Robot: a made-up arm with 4 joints. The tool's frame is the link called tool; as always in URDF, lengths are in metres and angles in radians. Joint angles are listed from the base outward. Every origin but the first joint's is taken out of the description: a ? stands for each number. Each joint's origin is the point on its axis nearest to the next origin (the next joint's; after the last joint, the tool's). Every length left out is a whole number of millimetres.
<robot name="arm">
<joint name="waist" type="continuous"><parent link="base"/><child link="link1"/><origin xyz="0 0 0.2" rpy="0 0 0"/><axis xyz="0 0 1"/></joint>
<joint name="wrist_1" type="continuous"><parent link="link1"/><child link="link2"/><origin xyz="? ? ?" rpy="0 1.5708 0"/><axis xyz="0 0 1"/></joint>
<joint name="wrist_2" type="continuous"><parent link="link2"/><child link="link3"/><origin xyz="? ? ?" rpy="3.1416 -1.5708 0"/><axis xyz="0 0 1"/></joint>
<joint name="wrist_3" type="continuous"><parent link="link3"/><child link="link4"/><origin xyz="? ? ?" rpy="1.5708 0 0"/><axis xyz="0 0 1"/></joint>
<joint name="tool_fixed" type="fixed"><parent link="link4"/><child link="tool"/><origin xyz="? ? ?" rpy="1.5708 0 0"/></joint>
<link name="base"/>
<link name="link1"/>
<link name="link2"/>
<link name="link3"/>
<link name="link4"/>
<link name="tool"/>
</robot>
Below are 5 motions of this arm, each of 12 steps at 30 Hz.
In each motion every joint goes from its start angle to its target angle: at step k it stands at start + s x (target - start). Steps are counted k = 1, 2, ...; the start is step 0. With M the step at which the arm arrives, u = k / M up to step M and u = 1 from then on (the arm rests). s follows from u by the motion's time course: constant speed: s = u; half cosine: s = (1 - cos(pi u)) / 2; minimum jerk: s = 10 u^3 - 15 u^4 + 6 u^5.
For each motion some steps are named. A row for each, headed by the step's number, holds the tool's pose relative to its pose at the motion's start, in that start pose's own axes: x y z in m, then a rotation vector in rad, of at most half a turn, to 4 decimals.
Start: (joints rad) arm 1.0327 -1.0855 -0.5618 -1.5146
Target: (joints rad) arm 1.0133 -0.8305 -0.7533 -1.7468
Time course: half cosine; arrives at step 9
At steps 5, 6, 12:
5: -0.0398 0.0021 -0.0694 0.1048 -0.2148 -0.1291
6: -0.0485 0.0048 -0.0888 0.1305 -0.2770 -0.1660
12: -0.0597 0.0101 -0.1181 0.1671 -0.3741 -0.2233

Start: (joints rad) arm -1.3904 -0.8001 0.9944 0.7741
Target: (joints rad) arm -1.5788 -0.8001 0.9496 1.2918
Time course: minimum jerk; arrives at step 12
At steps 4, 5, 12:
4: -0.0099 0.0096 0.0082 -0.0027 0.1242 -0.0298
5: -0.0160 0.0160 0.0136 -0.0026 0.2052 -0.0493
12: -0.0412 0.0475 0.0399 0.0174 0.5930 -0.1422

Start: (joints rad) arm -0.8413 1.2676 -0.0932 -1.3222
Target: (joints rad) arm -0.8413 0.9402 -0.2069 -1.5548
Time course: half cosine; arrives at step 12
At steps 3, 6, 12:
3: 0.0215 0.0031 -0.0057 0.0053 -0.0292 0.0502
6: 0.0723 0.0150 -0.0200 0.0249 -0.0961 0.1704
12: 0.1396 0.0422 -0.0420 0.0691 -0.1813 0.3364

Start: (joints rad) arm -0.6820 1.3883 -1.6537 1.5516
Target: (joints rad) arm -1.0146 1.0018 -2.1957 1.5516
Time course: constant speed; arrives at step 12
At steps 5, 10, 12:
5: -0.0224 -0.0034 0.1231 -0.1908 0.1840 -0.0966
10: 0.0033 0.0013 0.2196 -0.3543 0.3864 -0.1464
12: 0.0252 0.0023 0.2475 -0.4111 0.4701 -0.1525

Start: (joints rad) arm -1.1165 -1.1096 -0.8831 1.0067
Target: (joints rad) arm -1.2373 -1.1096 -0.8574 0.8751
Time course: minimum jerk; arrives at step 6
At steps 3, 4, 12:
3: 0.0179 -0.0149 -0.0303 0.0562 -0.0312 0.0121
4: 0.0278 -0.0226 -0.0483 0.0891 -0.0490 0.0172
12: 0.0347 -0.0277 -0.0616 0.1129 -0.0617 0.0200

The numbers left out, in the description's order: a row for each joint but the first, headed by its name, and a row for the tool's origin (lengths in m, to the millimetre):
wrist_1: 0.081 0.152 0
wrist_2: -0.052 0.202 0
wrist_3: 0.029 0.616 0
tool: -0.009 0.003 0

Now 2 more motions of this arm.
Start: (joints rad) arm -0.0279 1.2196 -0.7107 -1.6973
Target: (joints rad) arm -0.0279 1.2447 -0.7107 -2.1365
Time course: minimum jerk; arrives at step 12
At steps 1, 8, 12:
1: 0.0000 0.0000 0.0000 0.0000 -0.0023 -0.0001
8: -0.0031 -0.0006 -0.0017 -0.0045 -0.3600 -0.0144
12: -0.0038 -0.0008 -0.0021 -0.0065 -0.4556 -0.0180

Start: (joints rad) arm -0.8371 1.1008 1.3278 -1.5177
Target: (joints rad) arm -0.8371 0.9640 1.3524 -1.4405
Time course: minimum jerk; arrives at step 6
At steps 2, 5, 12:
2: -0.0011 0.0001 0.0045 -0.0056 -0.0117 0.0065
5: -0.0066 0.0007 0.0201 -0.0263 -0.0540 0.0280
12: -0.0069 0.0007 0.0208 -0.0273 -0.0560 0.0289

